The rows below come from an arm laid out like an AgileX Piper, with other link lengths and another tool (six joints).
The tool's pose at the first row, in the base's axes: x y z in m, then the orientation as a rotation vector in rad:
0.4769 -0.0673 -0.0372 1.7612 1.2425 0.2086
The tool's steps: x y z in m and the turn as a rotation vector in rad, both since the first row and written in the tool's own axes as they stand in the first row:
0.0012 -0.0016 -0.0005 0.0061 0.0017 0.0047
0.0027 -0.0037 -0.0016 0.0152 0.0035 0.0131
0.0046 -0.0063 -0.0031 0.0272 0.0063 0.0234
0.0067 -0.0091 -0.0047 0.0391 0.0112 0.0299
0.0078 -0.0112 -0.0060 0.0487 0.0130 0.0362
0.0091 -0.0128 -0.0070 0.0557 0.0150 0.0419
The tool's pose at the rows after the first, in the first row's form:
0.4761 -0.0660 -0.0386 1.7697 1.2415 0.2093
0.4748 -0.0640 -0.0401 1.7831 1.2383 0.2104
0.4731 -0.0615 -0.0419 1.8004 1.2350 0.2118
0.4714 -0.0587 -0.0439 1.8153 1.2364 0.2130
0.4697 -0.0570 -0.0452 1.8278 1.2350 0.2126
0.4687 -0.0552 -0.0463 1.8378 1.2335 0.2136

